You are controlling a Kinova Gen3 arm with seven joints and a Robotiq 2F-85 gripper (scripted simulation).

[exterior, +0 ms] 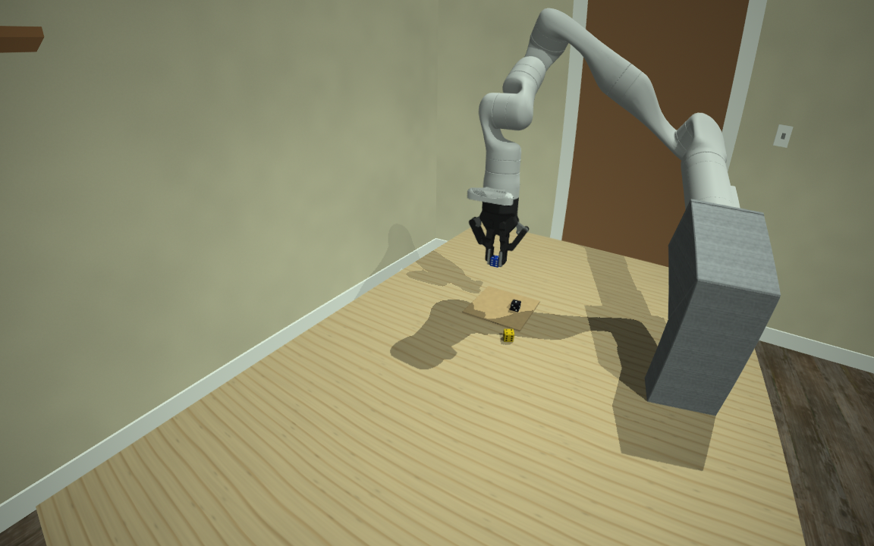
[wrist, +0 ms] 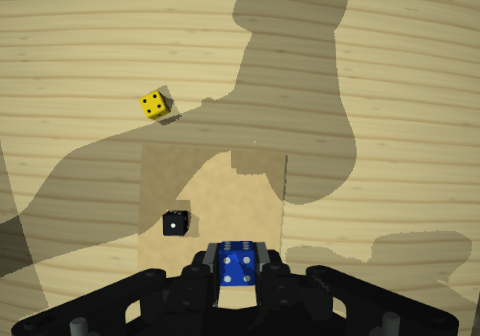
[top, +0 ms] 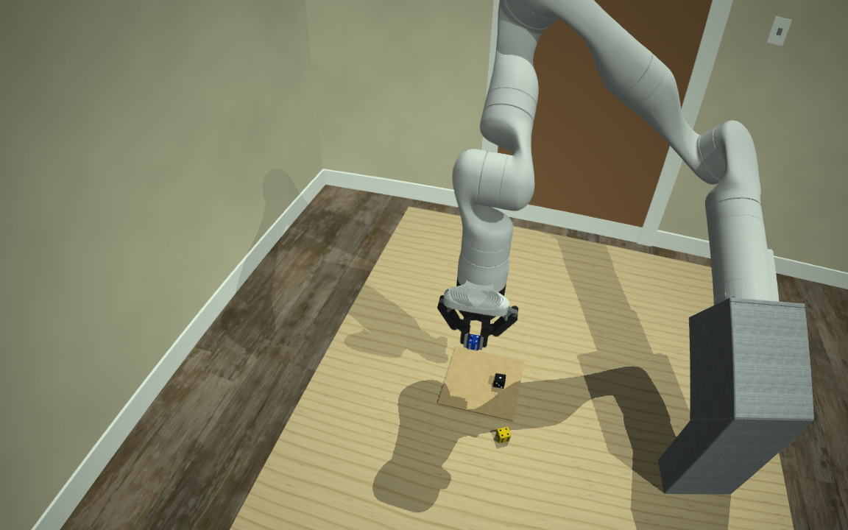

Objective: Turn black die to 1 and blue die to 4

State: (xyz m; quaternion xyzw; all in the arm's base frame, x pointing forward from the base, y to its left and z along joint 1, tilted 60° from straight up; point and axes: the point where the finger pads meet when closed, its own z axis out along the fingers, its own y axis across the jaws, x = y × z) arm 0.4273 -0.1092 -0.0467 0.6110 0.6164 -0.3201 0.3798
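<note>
Right now the tan mat is 30 mm behind my hand and 120 mm below it. Round my hand: yellow die (70 mm behind, 110 mm to the left, 110 mm below); black die (60 mm behind, 110 mm below); blue die (10 mm below).
</note>
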